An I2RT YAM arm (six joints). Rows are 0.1 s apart.
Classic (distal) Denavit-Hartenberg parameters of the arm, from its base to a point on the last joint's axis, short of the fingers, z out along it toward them. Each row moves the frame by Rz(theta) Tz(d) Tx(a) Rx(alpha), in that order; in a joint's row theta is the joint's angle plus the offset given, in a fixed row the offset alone. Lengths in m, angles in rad.
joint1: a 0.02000, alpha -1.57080, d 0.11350, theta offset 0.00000
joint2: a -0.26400, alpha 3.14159, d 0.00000, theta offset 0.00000
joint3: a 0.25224, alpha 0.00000, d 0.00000, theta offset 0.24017
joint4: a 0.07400, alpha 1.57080, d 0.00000, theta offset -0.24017
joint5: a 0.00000, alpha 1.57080, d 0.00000, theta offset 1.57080
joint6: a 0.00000, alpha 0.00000, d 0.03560, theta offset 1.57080
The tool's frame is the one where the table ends.
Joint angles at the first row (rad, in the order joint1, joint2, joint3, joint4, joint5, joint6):
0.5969, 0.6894, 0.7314, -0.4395, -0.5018, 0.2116
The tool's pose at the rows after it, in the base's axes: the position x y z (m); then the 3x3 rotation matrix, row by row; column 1 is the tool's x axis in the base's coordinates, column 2 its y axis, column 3 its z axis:
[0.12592 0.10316 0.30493], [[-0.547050 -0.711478 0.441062], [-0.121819 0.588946 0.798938], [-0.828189 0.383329 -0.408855]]
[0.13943 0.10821 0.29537], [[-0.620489 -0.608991 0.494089], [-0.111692 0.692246 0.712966], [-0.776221 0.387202 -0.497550]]
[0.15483 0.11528 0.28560], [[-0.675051 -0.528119 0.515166], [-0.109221 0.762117 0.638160], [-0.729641 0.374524 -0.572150]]
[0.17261 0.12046 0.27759], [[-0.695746 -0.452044 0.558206], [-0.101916 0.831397 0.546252], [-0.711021 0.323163 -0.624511]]
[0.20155 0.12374 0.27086], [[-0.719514 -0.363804 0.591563], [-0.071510 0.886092 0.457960], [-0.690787 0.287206 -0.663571]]
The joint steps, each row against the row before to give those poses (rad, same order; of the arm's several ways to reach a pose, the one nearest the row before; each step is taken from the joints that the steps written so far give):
-0.0012, 0.0387, 0.0112, -0.0408, 0.0751, 0.0168
0.0013, 0.0753, 0.0134, -0.0235, 0.1096, 0.0449
-0.0011, 0.0908, 0.0182, -0.0063, 0.0757, 0.0283
-0.0116, 0.0899, 0.0221, 0.0145, 0.0931, 0.0053
-0.0474, 0.1263, 0.0493, 0.0311, 0.0572, 0.0060

